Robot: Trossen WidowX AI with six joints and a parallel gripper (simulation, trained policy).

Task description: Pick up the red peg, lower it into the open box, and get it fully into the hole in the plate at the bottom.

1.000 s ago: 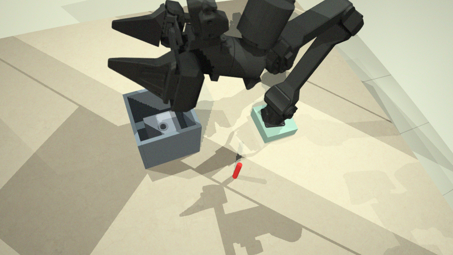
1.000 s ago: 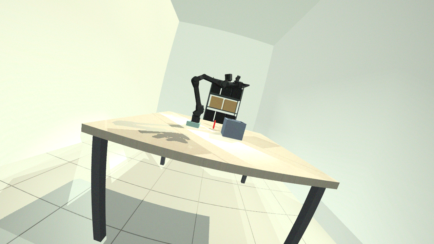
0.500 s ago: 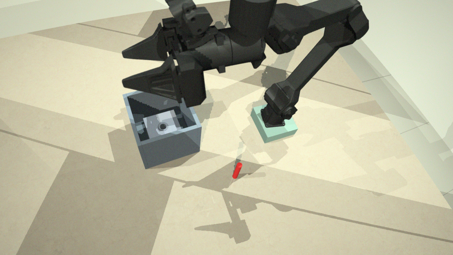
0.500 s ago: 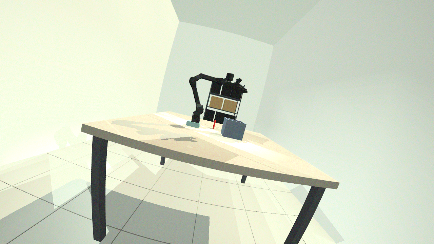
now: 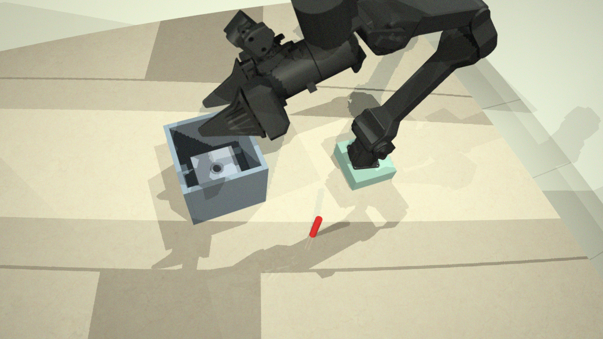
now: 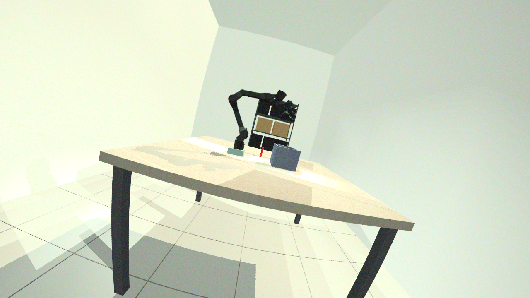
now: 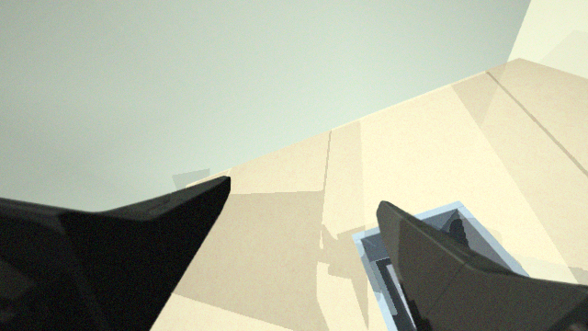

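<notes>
My gripper tip is now 190 mm past the red peg, 50 mm to the right of it and 300 mm above it. The rest, counted from my gripper tip: plate 10 mm behind, 100 mm to the right, 300 mm below.
</notes>
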